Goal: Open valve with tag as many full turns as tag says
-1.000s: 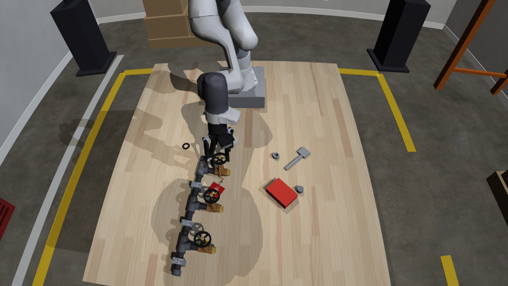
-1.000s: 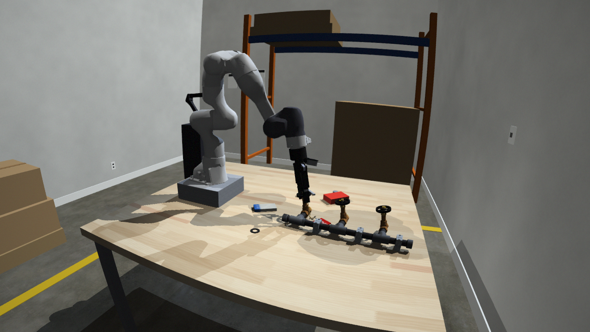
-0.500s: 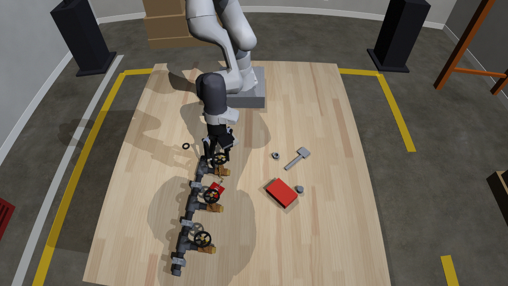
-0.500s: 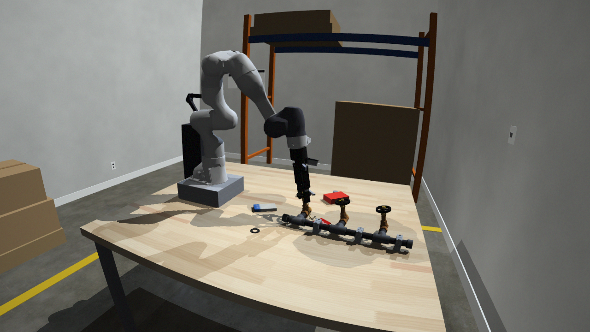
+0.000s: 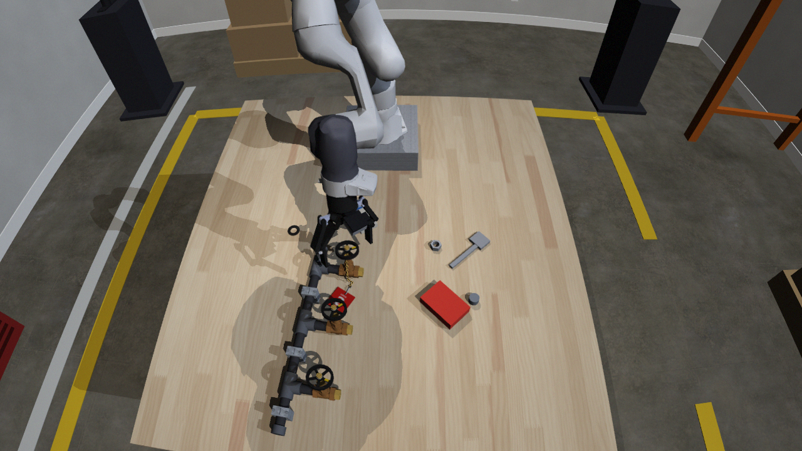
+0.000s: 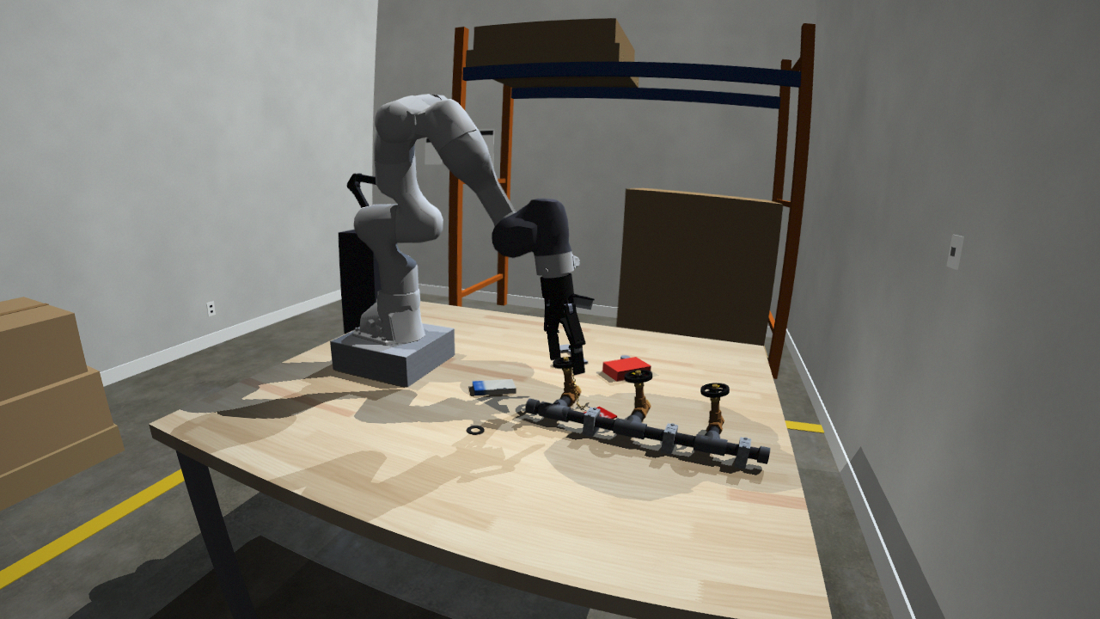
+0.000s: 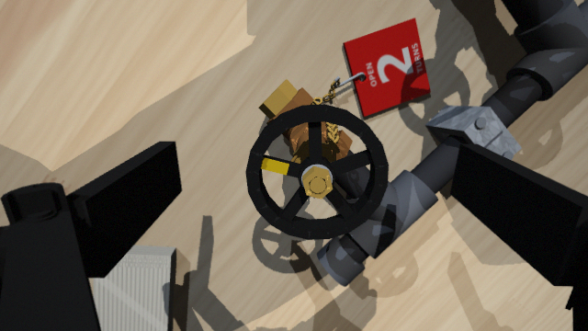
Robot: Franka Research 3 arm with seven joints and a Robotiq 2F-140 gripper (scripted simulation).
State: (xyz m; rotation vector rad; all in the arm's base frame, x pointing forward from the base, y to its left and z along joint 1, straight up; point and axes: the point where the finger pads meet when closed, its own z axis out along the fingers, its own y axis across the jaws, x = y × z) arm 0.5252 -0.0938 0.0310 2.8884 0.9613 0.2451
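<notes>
Right now my hand is 9 cm short of the red tag, 2 cm to the left of it and 11 cm above it. The rest, counted from my hand: blue-and-white box 20 cm behind, 3 cm to the left, 11 cm below; then nut 8 cm behind, 26 cm to the left, 11 cm below; then black washer 16 cm behind, 20 cm to the right, 12 cm below.
</notes>
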